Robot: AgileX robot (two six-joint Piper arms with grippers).
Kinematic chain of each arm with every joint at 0, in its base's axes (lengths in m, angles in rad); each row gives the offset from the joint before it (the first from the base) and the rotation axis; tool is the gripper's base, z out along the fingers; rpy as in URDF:
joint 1: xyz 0 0 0.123 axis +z
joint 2: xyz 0 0 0 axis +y
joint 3: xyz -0.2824 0 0.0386 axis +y
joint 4: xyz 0.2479 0 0.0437 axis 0.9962 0 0.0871
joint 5: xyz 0 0 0 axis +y
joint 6: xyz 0.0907 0 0.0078 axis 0.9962 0 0.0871
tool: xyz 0 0 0 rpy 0 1.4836 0
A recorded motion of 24 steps. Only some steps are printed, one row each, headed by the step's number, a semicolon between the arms.
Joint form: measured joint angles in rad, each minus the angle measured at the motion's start. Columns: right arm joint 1, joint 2, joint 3, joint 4, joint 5, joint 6; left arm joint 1, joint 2, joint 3, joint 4, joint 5, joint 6.
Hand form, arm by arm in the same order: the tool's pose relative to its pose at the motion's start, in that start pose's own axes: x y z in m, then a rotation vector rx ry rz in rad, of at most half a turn. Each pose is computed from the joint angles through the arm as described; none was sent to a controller.
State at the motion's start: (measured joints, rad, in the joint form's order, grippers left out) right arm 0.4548 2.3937 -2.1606 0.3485 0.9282 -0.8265; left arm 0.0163 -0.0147 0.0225 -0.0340 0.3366 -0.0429
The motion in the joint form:
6: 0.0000 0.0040 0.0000 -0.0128 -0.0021 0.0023; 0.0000 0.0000 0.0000 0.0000 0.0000 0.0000
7: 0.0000 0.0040 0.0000 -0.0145 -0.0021 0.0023; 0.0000 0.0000 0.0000 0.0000 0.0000 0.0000
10: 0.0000 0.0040 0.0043 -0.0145 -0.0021 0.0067; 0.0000 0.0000 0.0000 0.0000 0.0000 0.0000
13: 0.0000 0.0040 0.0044 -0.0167 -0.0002 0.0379; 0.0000 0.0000 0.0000 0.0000 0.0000 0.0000
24: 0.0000 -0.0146 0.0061 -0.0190 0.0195 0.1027; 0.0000 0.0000 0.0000 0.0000 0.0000 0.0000
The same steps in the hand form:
6: 0.0015 -0.0007 0.0019 0.0063 0.0092 -0.0043; 0.0000 0.0000 0.0000 0.0000 0.0000 0.0000
7: 0.0016 -0.0008 0.0019 0.0072 0.0102 -0.0053; 0.0000 0.0000 0.0000 0.0000 0.0000 0.0000
10: 0.0026 -0.0005 0.0028 0.0048 0.0136 0.0002; 0.0000 0.0000 0.0000 0.0000 0.0000 0.0000
13: 0.0028 -0.0004 0.0028 0.0048 0.0162 0.0301; 0.0000 0.0000 0.0000 0.0000 0.0000 0.0000
24: 0.0000 0.0008 -0.0057 0.0017 0.0178 0.0892; 0.0000 0.0000 0.0000 0.0000 0.0000 0.0000

